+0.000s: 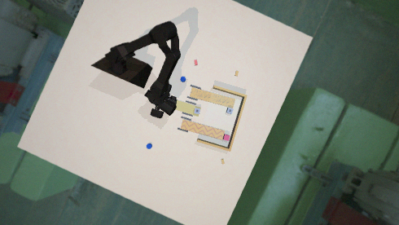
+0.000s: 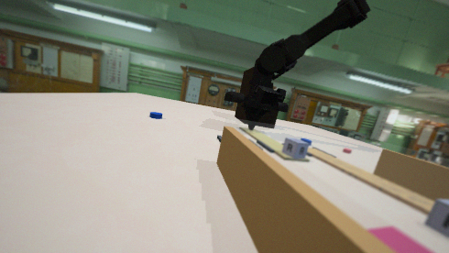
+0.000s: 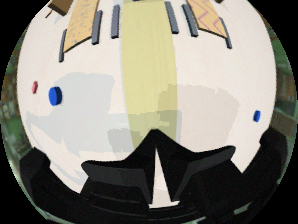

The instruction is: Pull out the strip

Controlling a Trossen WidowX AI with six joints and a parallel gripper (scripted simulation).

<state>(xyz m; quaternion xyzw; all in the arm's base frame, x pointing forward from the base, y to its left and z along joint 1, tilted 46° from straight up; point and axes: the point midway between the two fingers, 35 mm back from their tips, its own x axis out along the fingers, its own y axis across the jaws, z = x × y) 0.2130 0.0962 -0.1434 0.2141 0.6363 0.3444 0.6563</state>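
Now: the yellow strip 90 mm ahead of my gripper tip and 20 mm to the left of it.
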